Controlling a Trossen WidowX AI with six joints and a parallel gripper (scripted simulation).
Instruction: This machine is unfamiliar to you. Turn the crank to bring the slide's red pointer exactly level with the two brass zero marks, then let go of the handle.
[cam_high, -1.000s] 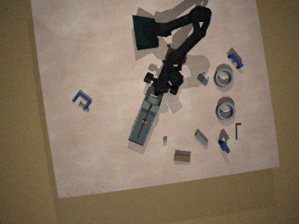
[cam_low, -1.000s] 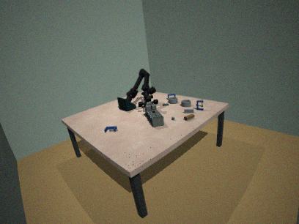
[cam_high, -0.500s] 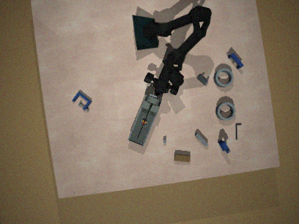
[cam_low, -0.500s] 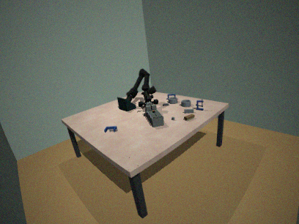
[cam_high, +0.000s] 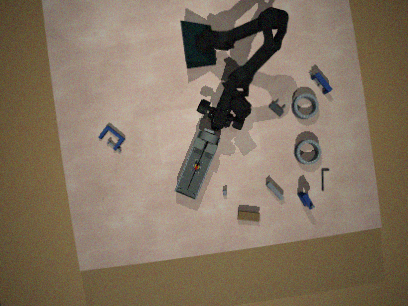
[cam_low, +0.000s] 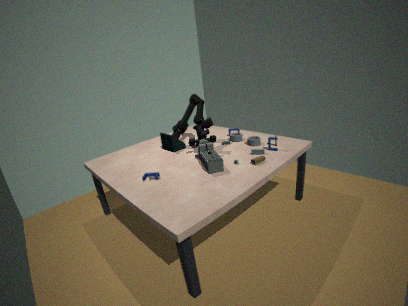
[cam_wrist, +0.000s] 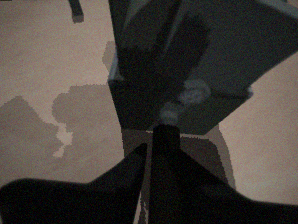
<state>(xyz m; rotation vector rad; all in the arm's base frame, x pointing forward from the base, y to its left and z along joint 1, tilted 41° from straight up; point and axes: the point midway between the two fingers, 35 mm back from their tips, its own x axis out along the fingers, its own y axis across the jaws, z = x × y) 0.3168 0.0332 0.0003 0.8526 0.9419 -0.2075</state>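
My gripper tip is 2 cm past the dark handle, 1 cm to the right of it and 3 cm below it. Round my gripper tip: small grey cube 26 cm ahead, 1 cm to the left, 2 cm below; red pointer 14 cm ahead, 9 cm to the right, 5 cm above; grey bar 28 cm ahead, 22 cm to the left, 2 cm below.
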